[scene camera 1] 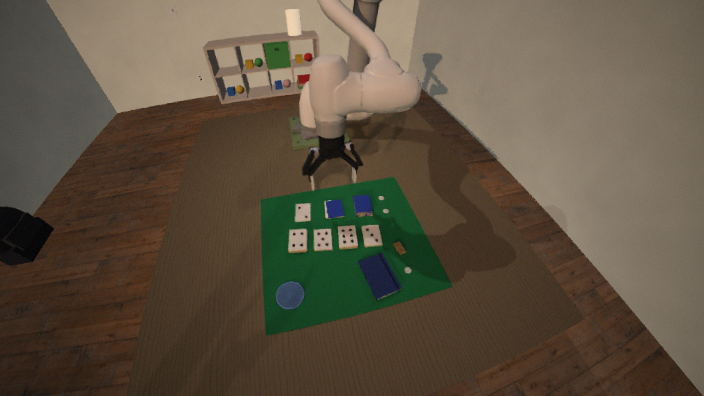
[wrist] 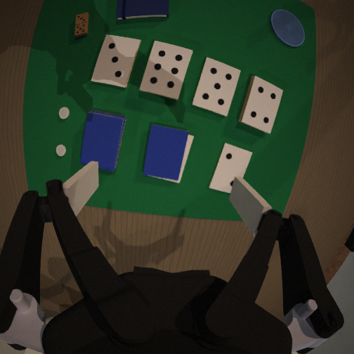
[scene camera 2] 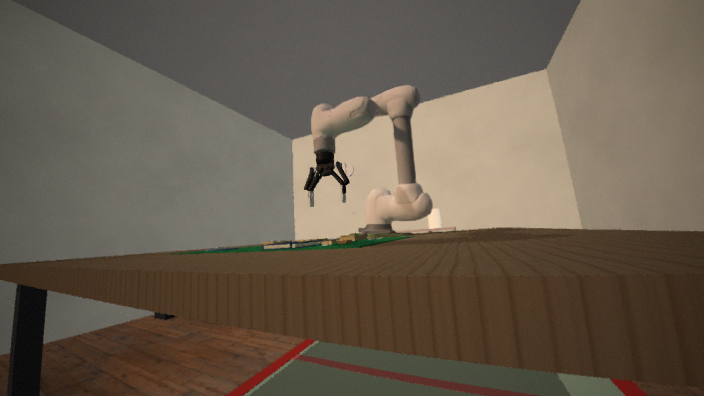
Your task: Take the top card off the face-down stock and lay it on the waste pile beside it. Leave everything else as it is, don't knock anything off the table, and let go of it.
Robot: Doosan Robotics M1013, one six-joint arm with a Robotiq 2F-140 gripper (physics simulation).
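The face-down stock is a blue-backed pile at the back right of the mat in scene camera 1. Beside it is the waste pile, covered by a blue-backed card; a white card edge shows along one side under it. The blue card lies flat and slightly offset. My gripper is wide open and empty. It hangs well above the table, behind the piles near the mat's back edge, apart from all the cards. A single two-dot card lies beside the waste pile.
Several face-up piles stand in a row, among them a six-dot pile. A navy book, a blue disc, a domino and small white discs also lie on the green mat.
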